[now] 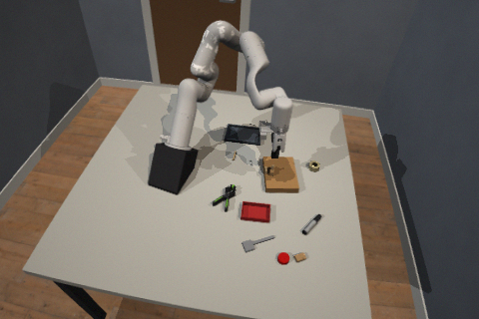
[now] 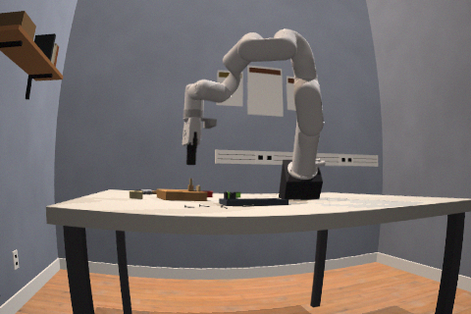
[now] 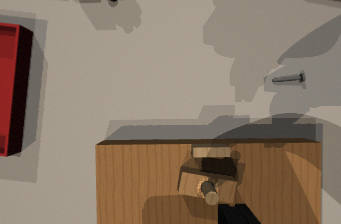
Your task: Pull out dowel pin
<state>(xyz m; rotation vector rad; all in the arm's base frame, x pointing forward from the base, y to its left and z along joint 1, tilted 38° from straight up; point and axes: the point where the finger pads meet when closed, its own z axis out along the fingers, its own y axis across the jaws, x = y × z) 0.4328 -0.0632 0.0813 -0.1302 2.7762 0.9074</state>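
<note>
My hand is 90 mm above the dowel pin. From my hand the other things lie so: brass nut: 210 mm ahead, 140 mm below, 90 mm to the left; then small wooden block: 110 mm below; then loose dowel: 190 mm behind, 140 mm below, 100 mm to the left.
</note>
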